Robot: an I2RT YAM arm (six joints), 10 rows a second.
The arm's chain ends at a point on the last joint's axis. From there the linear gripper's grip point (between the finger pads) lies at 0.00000 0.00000 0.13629 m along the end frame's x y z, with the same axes.
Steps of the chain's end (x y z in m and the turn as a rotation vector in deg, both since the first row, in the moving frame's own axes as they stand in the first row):
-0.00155, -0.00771, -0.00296, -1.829, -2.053, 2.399
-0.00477, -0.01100, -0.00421, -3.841, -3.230, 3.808
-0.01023, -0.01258, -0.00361, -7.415, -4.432, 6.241
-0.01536, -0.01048, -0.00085, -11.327, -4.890, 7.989
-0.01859, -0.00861, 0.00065, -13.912, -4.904, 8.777
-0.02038, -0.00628, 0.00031, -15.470, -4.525, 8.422
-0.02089, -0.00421, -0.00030, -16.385, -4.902, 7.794
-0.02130, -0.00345, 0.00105, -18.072, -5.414, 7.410
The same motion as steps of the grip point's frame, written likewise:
-0.00652, -0.00346, -0.00312, -1.829, -2.053, 2.399
-0.01274, -0.00214, -0.00473, -3.841, -3.230, 3.808
-0.02167, 0.00438, -0.00515, -7.415, -4.432, 6.241
-0.02873, 0.01536, -0.00399, -11.327, -4.890, 7.989
-0.03260, 0.02310, -0.00383, -13.912, -4.904, 8.777
-0.03365, 0.02912, -0.00504, -15.470, -4.525, 8.422
-0.03497, 0.03328, -0.00632, -16.385, -4.902, 7.794
-0.03666, 0.03782, -0.00626, -18.072, -5.414, 7.410

